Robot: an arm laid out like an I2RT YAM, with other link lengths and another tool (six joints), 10 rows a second.
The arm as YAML. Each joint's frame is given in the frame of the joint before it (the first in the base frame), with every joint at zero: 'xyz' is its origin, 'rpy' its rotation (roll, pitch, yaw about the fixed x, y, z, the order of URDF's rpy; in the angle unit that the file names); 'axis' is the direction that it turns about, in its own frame. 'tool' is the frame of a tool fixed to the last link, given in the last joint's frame.
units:
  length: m
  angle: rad
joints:
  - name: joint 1
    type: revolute
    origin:
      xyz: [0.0, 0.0, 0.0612]
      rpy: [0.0, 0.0, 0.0]
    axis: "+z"
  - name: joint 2
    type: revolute
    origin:
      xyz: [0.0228, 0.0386, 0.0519]
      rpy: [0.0, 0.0, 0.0]
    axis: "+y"
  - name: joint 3
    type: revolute
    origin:
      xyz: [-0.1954, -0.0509, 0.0]
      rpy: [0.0, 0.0, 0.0]
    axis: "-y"
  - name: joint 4
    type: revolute
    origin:
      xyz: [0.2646, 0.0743, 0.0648]
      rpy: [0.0, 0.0, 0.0]
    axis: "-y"
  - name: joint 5
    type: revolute
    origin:
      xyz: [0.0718, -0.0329, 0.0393]
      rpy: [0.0, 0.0, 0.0]
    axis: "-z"
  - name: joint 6
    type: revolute
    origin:
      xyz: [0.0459, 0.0, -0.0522]
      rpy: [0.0, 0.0, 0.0]
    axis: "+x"
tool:
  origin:
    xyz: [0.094, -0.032, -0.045]
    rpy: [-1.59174, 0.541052, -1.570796]
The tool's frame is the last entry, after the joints.
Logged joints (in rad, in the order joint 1, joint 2, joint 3, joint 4, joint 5, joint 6), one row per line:
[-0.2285 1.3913 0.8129 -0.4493 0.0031 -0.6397]
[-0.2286 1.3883 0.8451 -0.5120 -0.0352 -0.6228]
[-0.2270 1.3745 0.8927 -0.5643 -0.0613 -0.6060]
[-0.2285 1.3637 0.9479 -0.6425 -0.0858 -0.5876]
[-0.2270 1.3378 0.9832 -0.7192 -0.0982 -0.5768]
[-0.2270 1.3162 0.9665 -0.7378 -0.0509 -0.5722]
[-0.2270 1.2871 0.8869 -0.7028 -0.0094 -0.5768]
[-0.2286 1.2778 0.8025 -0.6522 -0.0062 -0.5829]
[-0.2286 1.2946 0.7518 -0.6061 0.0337 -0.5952]
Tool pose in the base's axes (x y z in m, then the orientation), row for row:
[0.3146 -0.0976 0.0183 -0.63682 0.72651 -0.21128 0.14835]
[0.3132 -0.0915 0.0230 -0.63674 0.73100 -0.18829 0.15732]
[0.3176 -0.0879 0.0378 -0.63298 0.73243 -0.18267 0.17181]
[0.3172 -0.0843 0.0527 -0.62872 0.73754 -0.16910 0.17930]
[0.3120 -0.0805 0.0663 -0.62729 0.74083 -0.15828 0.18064]
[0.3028 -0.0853 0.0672 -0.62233 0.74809 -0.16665 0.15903]
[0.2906 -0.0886 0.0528 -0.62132 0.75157 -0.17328 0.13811]
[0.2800 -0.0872 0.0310 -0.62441 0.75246 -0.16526 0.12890]
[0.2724 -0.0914 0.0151 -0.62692 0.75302 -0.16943 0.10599]
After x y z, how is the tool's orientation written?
As a quaternion, x y z w.
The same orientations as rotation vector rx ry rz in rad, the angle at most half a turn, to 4 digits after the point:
[-1.8312 2.0892 -0.6076]
[-1.8219 2.0916 -0.5387]
[-1.7967 2.0790 -0.5185]
[-1.7773 2.0849 -0.4780]
[-1.7720 2.0927 -0.4471]
[-1.7790 2.1385 -0.4764]
[-1.7970 2.1737 -0.5012]
[-1.8154 2.1876 -0.4805]
[-1.8468 2.2182 -0.4991]

